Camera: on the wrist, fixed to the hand. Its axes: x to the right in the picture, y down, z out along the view.
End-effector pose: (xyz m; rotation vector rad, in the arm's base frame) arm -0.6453 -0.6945 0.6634 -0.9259 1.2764 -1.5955
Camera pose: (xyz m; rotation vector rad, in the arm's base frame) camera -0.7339 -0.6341 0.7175 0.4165 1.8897 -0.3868
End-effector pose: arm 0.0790 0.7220 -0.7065 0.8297 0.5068 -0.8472
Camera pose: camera -0.0021 0.7772 -0.7758 0.8556 0.3233 0.8320
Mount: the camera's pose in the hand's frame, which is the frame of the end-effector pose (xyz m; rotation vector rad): -0.0242 -0.0744 -0.0911 -0.3279 0.5322 1.4984
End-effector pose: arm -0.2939 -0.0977 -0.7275 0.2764 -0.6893 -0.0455
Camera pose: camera -0.2512 -0.1446 -0.8295 -0.5752 -0.2123 1.2892
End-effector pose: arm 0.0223 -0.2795 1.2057 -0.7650 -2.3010 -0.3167
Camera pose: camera 0.0402 -0.3873 1.2555 -1.9869 -0.7621 -0.1338
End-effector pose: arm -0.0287 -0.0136 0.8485 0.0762 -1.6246 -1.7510
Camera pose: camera 0.0005 -0.0823 0.7544 -0.6177 -0.5615 -0.6473
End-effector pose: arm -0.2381 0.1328 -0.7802 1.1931 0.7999 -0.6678
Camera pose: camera -0.3284 0.2037 -0.8154 1.2991 0.2234 0.9977
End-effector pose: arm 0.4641 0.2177 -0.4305 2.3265 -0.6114 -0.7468
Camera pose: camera 0.5218 0.3214 -0.4122 1.1030 -1.4786 0.4345
